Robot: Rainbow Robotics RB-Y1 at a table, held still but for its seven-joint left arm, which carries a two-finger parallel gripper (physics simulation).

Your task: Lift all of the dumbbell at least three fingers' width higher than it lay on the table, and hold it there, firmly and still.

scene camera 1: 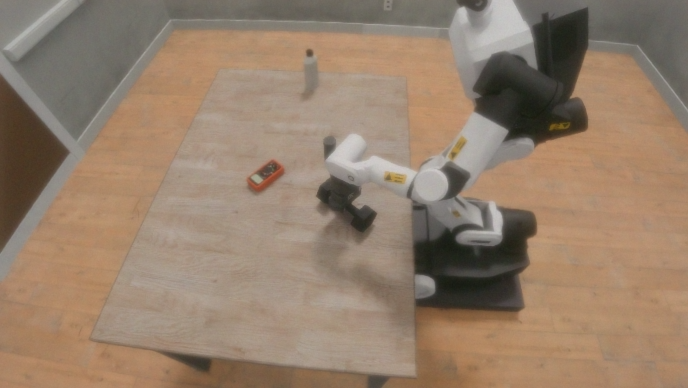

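Note:
The black dumbbell (364,218) lies at a slant near the table's robot-side edge, in the middle right of the view. One head shows at the lower right and the other at the upper left, beside the gripper. Its heads look to be at table height, with shadow close beside them. My gripper (340,203) points down over the middle of the dumbbell, with its fingers at the handle. The fingers are dark against the dark dumbbell, and the wrist partly hides them, so whether they are open or shut on the handle cannot be made out.
An orange multimeter (265,175) lies on the table (225,280), left of the dumbbell. A grey bottle (310,72) with a dark cap stands at the far end. A dark grey cylinder (329,146) shows just behind the white wrist. The robot's base stands beyond the table's right edge.

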